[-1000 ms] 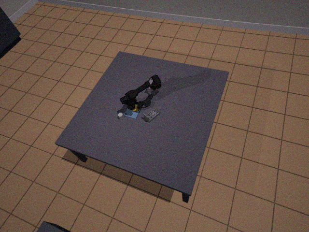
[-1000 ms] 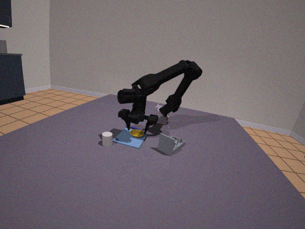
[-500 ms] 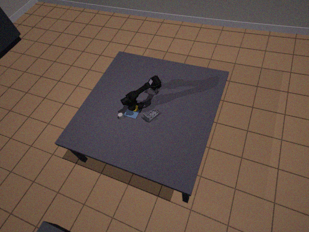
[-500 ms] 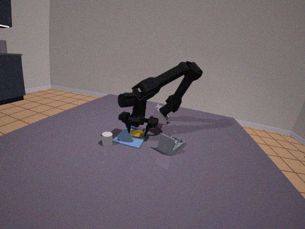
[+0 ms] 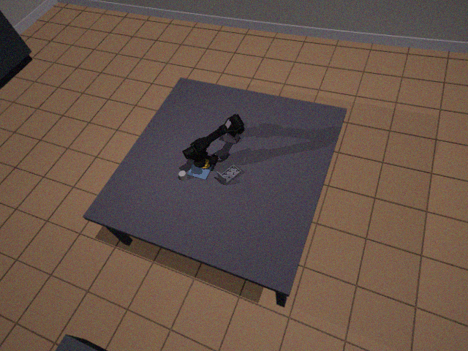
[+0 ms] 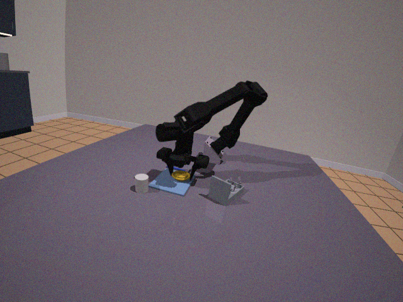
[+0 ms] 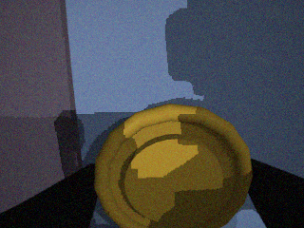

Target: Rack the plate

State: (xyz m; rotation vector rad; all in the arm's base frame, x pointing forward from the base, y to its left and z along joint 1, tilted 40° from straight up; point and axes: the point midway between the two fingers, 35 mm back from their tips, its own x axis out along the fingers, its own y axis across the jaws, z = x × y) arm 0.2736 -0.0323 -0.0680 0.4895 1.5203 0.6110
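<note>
My gripper tip is 3 cm short of the light blue mat and 2 cm to the left of it. From my gripper tip the other things lie so: white cup 13 cm ahead, 9 cm to the right, 2 cm above; then grey dish rack 2 cm ahead, 18 cm to the left, 2 cm above; then yellow plate 1 cm above.
</note>
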